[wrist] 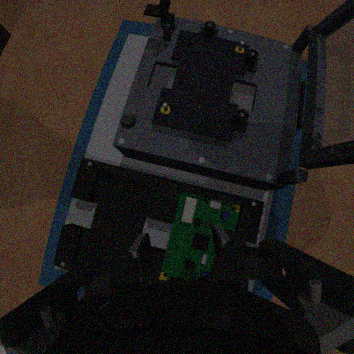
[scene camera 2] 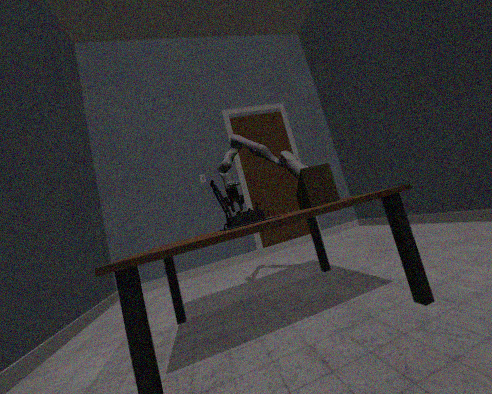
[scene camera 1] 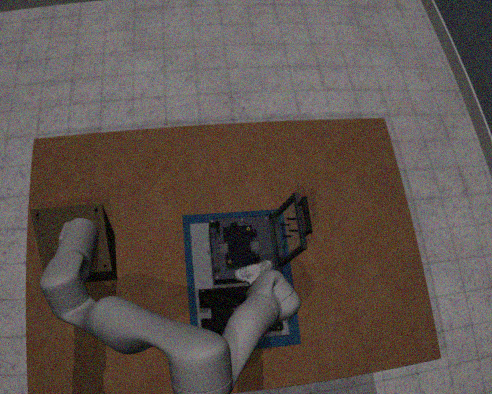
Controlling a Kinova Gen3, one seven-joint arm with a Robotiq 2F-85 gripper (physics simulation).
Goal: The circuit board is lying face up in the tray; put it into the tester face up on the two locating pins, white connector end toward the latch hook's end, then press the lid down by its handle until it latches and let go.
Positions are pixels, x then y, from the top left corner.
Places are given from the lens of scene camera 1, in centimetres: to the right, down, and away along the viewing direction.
lid (scene camera 1: 290, 235): 12, 10, 131
pin plate (scene camera 1: 238, 237): -2, 11, 140
